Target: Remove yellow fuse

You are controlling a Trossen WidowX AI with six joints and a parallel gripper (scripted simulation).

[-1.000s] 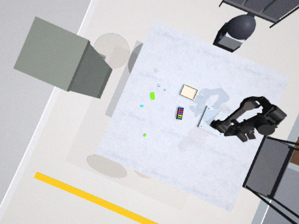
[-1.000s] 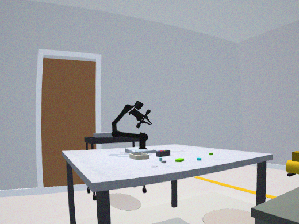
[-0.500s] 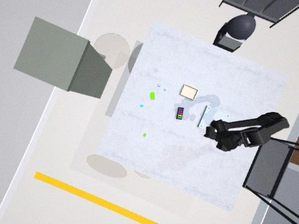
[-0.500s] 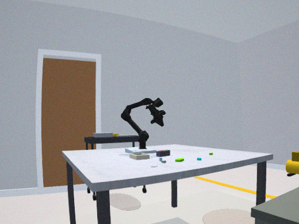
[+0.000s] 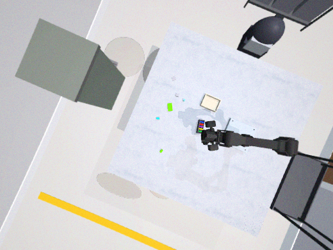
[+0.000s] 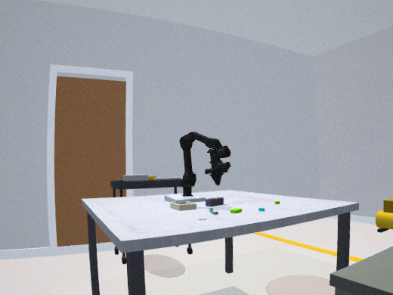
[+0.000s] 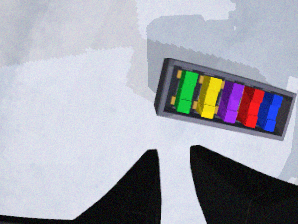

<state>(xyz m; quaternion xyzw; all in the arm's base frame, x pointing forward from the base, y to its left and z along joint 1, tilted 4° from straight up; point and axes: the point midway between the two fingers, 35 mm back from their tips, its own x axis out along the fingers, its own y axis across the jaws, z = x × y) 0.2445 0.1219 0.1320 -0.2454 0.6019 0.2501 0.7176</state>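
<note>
My gripper tip is now 90 mm above the yellow fuse, 30 mm short of it and 20 mm to the left of it. Also, from my gripper tip: red fuse: 90 mm below, 60 mm to the right, 50 mm ahead; then purple fuse: 90 mm below, 40 mm to the right, 40 mm ahead; then green fuse: 90 mm below, 30 mm ahead, 10 mm to the right.
</note>
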